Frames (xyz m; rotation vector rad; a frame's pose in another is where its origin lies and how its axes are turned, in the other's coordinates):
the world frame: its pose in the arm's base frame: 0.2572 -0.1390 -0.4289 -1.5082 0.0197 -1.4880
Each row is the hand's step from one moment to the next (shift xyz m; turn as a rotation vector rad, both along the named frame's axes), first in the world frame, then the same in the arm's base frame.
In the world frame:
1: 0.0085 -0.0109 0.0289 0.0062 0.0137 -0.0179
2: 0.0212 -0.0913 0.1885 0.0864 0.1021 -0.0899
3: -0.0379 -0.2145 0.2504 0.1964 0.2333 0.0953
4: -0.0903 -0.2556 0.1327 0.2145 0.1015 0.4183
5: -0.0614 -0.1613 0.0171 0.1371 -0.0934 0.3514
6: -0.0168 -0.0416 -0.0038 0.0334 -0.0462 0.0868
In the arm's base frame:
1: 0.0179 0.0178 0.0198 -0.0041 -0.0216 -0.0079
2: 0.0963 0.1473 0.1155 0.0127 -0.1596 -0.0186
3: 0.0565 0.2845 0.1613 0.2598 -0.1843 0.0255
4: -0.0712 0.2675 0.1203 0.4348 0.0664 0.1946
5: -0.0973 0.1317 0.0573 0.2492 0.1751 0.2414
6: -0.0316 0.0296 0.0122 0.0478 0.0556 0.0736

